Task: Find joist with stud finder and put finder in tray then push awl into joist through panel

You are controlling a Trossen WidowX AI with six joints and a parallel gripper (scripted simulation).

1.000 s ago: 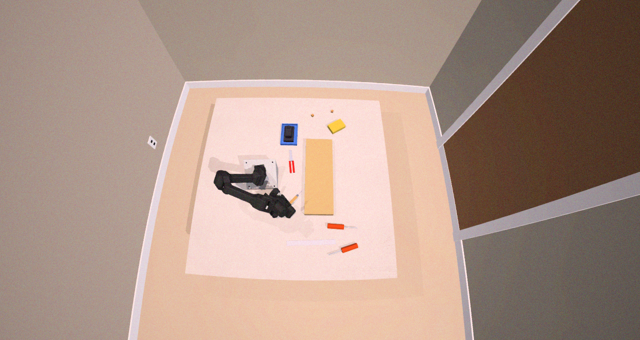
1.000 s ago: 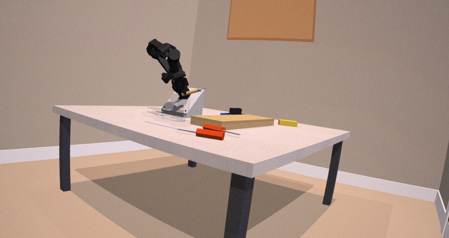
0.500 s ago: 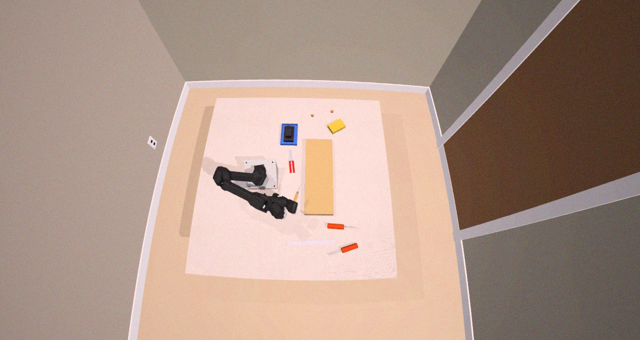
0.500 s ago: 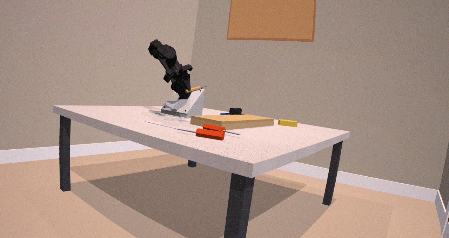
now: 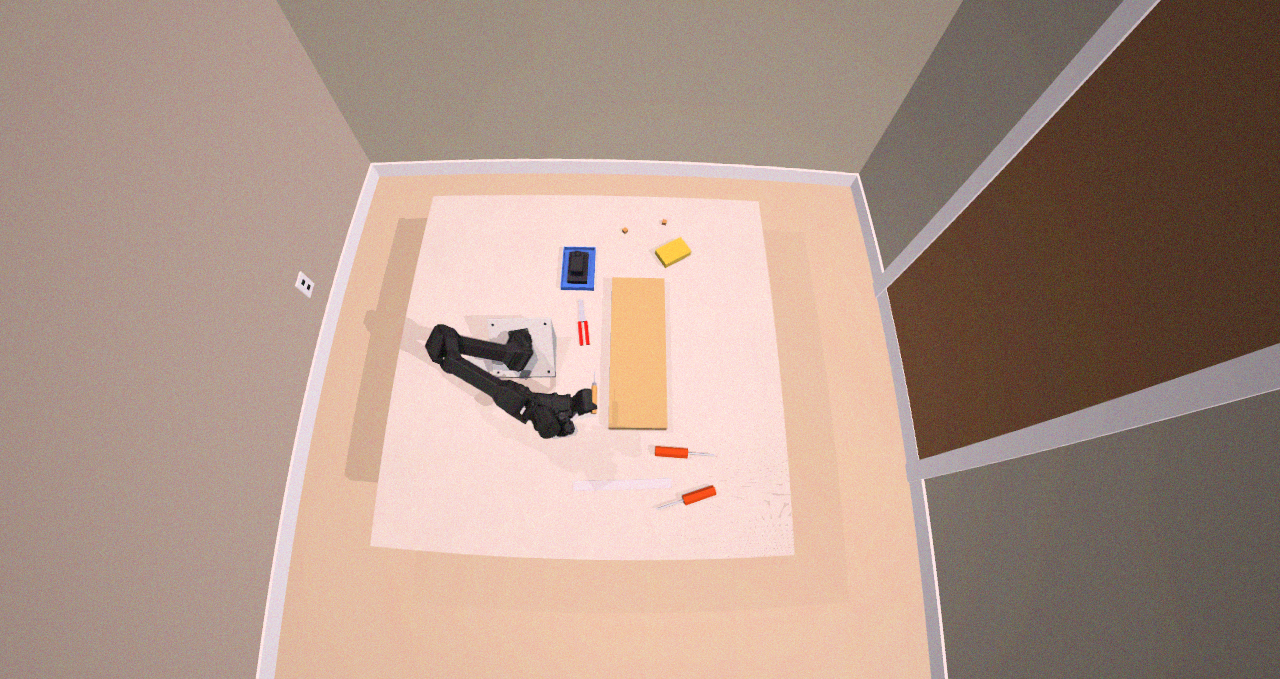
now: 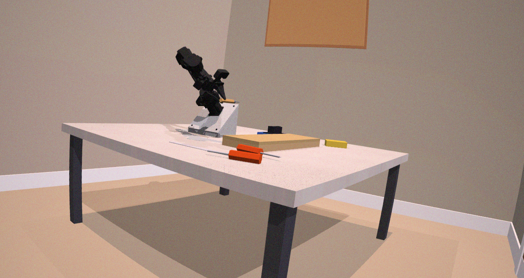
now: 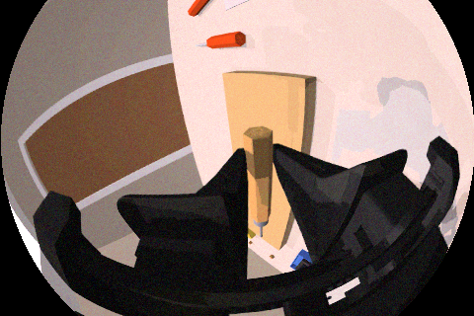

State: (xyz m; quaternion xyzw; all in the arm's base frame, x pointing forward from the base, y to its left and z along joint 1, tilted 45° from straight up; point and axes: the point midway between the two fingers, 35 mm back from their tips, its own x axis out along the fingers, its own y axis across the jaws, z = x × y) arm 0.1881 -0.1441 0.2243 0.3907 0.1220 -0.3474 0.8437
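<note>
The awl lies 6 cm to the left of my gripper tip. Round my gripper tip: black stud finder: 56 cm to the left, 13 cm below; then blue tray: 1 cm behind, 55 cm to the left, 16 cm below; then thin white strip: 5 cm ahead, 21 cm to the right, 17 cm below.
</note>
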